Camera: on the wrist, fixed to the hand. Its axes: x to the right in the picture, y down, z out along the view.
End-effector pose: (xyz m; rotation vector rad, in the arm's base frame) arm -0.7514 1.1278 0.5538 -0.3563 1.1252 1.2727
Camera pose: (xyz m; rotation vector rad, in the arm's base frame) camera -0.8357 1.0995 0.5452 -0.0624 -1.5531 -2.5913
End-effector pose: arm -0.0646 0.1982 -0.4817 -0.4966 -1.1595 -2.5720
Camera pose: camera -0.0540 0.1095 -0.4803 -0.4714 -0.0284 -1.3290
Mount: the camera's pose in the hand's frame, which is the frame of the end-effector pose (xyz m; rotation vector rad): 0.0006 0.0618 -0.0645 -0.2960 0.4822 1.5145
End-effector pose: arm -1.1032 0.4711 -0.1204 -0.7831 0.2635 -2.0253
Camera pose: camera -1.1010 0.4288 -0.1991 -0.0653 1.0631 -0.6658
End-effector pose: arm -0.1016 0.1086 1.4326 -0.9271 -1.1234 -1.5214
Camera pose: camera -0.0428 0.0415 1.4278 -1.0838 0.2747 -0.5163
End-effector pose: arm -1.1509 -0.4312 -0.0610 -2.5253 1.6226 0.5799
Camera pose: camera -1.1885 -0.4760 0.0065 0.6752 -2.3867 -0.1357
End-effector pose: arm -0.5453 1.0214 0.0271 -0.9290 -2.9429 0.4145
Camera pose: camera -0.5044 1.0860 0.0732 -2.6166 -1.3884 -0.2629
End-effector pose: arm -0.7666 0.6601 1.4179 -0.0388 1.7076 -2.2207
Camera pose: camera -0.7663 0.7065 1.3416 1.3063 1.3555 -0.8372
